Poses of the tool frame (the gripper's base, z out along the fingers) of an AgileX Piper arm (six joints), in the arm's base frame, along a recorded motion.
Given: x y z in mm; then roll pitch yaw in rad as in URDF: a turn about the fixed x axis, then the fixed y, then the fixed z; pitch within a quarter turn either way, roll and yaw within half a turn.
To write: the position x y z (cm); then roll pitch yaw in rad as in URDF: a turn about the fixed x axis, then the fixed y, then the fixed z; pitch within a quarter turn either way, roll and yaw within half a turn. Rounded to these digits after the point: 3 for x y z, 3 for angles.
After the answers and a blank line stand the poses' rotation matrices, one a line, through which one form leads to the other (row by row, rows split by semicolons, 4 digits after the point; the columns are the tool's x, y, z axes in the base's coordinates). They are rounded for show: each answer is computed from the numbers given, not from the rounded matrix.
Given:
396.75 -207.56 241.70 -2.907 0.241 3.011
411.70 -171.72 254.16 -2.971 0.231 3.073
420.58 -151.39 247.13 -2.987 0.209 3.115
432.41 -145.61 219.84 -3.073 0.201 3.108
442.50 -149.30 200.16 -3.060 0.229 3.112
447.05 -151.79 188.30 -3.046 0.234 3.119
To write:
39.675 -20.756 24.170 -2.907 0.241 3.011
41.170 -17.172 25.416 -2.971 0.231 3.073
42.058 -15.139 24.713 -2.987 0.209 3.115
43.241 -14.561 21.984 -3.073 0.201 3.108
44.250 -14.930 20.016 -3.060 0.229 3.112
44.705 -15.179 18.830 -3.046 0.234 3.119

-0.9628 0.1817 0.1999; 0.1265 0.9571 -0.2607; -0.2387 -0.2257 -0.9445
-0.9711 0.1063 0.2135; 0.0667 0.9805 -0.1848; -0.2290 -0.1653 -0.9593
-0.9779 0.0582 0.2008; 0.0260 0.9869 -0.1594; -0.2075 -0.1506 -0.9666
-0.9793 0.0472 0.1968; 0.0329 0.9966 -0.0752; -0.1996 -0.0672 -0.9776
-0.9735 0.0480 0.2237; 0.0288 0.9957 -0.0882; -0.2270 -0.0794 -0.9707
-0.9725 0.0446 0.2286; 0.0220 0.9947 -0.1006; -0.2319 -0.0928 -0.9683

